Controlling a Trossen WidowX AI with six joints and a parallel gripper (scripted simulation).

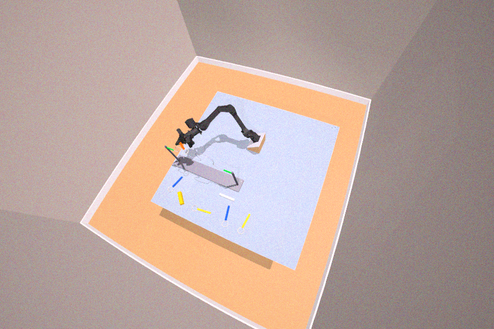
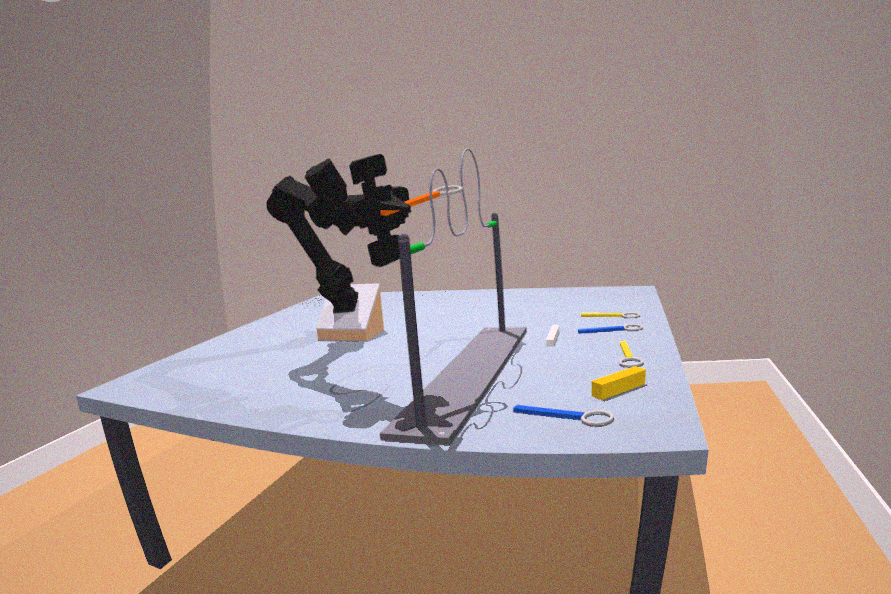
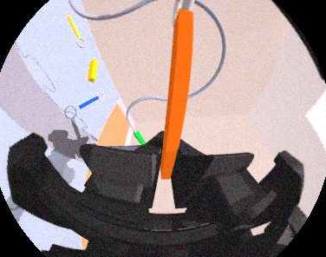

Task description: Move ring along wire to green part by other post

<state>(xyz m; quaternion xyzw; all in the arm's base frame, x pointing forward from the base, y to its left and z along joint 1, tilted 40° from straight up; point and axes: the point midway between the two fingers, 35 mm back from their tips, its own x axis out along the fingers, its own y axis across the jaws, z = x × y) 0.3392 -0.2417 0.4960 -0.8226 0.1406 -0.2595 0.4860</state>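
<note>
The ring with orange handle is 90 mm to the left of my gripper tip, 20 mm above it and 10 mm ahead of it. Also, from my gripper tip: yellow block 330 mm ahead, 320 mm below, 70 mm to the left; ring with blue handle 330 mm below, 250 mm ahead, 40 mm to the right; white bar 440 mm to the left, 320 mm below, 190 mm ahead.
</note>
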